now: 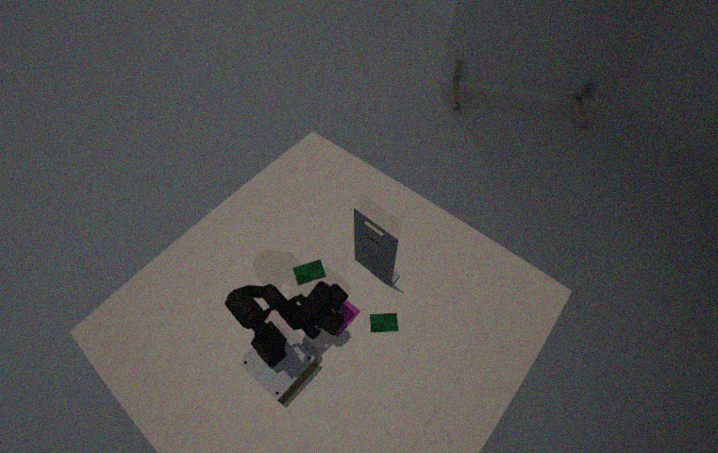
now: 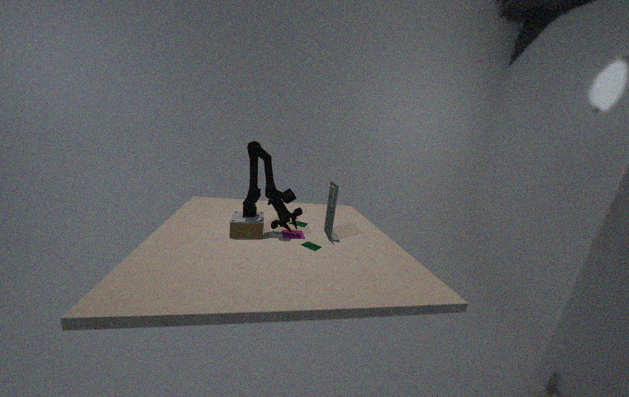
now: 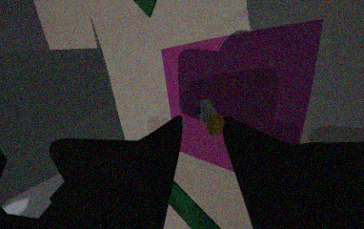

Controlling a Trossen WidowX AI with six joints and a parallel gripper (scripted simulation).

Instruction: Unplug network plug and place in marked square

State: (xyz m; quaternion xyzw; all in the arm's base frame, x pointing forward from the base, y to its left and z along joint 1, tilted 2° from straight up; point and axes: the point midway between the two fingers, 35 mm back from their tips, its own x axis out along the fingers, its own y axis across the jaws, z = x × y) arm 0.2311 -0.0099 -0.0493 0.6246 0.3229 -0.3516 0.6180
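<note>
The yellow network plug lies 1 cm below my gripper tip. The rest, counted from my gripper tip: magenta square (2 cm below); then grey upright panel (20 cm ahead, 2 cm to the left, 12 cm above).
</note>
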